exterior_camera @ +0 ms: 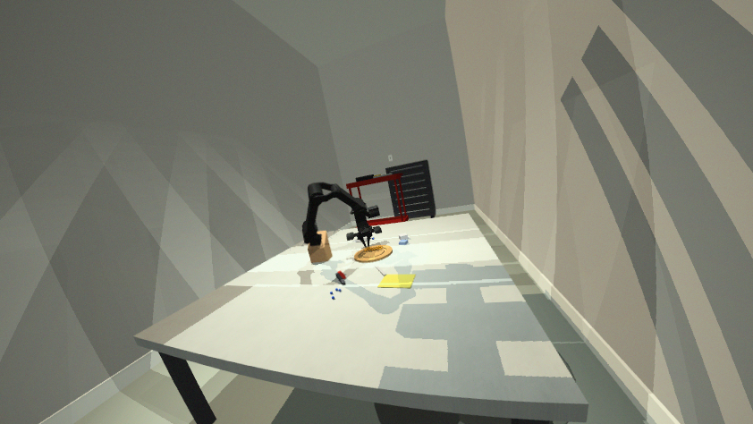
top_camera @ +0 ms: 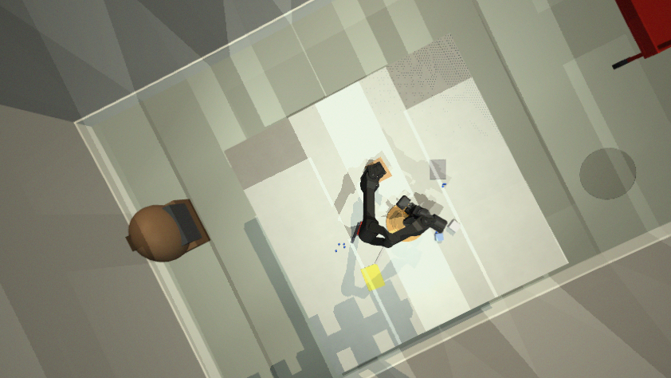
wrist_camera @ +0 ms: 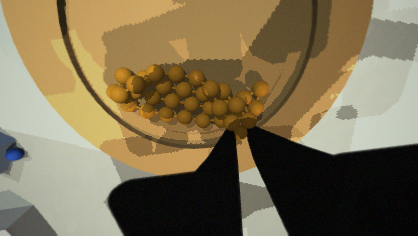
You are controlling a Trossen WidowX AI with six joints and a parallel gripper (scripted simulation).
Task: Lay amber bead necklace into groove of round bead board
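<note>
Right now my gripper tip is 4 cm short of the round bead board, 5 cm to the left of it and 2 cm above it. The rest, counted from my gripper tip: grey square: 10 cm behind, 23 cm to the left, 2 cm below; light blue cube: 19 cm ahead, 6 cm to the left, 1 cm below; white cube: 18 cm ahead, 15 cm to the left, 1 cm below.
</note>
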